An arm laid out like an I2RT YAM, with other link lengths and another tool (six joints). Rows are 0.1 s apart.
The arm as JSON. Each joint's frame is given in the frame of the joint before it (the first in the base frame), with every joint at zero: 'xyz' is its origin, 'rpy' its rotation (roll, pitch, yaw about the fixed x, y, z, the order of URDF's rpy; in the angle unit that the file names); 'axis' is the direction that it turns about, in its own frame. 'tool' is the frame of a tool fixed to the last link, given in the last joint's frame.
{
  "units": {
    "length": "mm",
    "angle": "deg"
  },
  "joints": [
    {
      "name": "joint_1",
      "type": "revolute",
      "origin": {
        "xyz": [
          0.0,
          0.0,
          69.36
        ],
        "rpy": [
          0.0,
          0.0,
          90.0
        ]
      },
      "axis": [
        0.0,
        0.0,
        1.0
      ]
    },
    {
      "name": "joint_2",
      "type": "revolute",
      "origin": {
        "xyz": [
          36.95,
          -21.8,
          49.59
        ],
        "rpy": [
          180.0,
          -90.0,
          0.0
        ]
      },
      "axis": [
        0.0,
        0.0,
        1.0
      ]
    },
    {
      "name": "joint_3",
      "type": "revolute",
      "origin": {
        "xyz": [
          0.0,
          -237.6,
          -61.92
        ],
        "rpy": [
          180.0,
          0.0,
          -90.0
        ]
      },
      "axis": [
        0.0,
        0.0,
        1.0
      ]
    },
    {
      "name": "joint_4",
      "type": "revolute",
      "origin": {
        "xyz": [
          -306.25,
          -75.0,
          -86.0
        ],
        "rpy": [
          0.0,
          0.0,
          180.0
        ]
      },
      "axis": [
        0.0,
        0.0,
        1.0
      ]
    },
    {
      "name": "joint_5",
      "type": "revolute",
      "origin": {
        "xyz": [
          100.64,
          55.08,
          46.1
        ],
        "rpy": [
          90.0,
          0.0,
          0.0
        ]
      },
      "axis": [
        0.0,
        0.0,
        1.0
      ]
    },
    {
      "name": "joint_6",
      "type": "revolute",
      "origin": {
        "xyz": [
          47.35,
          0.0,
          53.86
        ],
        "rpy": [
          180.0,
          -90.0,
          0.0
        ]
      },
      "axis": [
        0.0,
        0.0,
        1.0
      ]
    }
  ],
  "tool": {
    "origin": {
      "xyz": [
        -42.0,
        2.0,
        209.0
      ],
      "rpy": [
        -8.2,
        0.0,
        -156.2
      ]
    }
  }
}
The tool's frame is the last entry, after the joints.
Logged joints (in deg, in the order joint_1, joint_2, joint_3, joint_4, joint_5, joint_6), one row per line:
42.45, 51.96, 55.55, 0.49, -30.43, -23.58
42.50, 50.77, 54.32, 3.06, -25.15, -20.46
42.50, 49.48, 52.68, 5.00, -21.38, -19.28
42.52, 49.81, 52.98, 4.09, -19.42, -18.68
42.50, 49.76, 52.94, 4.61, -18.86, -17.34
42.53, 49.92, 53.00, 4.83, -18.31, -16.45
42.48, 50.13, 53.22, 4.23, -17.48, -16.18
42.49, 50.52, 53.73, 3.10, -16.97, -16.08
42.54, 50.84, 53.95, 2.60, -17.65, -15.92
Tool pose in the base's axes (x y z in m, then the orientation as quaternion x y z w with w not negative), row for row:
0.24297, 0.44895, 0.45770, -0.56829, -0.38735, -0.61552, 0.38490
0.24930, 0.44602, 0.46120, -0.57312, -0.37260, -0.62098, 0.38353
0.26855, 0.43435, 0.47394, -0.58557, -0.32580, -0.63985, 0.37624
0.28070, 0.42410, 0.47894, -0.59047, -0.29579, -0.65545, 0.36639
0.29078, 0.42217, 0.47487, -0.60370, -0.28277, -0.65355, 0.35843
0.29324, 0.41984, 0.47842, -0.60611, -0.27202, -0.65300, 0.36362
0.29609, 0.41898, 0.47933, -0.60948, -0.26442, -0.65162, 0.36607
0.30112, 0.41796, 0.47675, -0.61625, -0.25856, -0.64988, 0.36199
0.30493, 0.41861, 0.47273, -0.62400, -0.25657, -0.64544, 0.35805
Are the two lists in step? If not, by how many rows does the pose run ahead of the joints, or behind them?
The pose runs 1 row behind the joints: the pose in row i belongs to the joints in row i - 1.
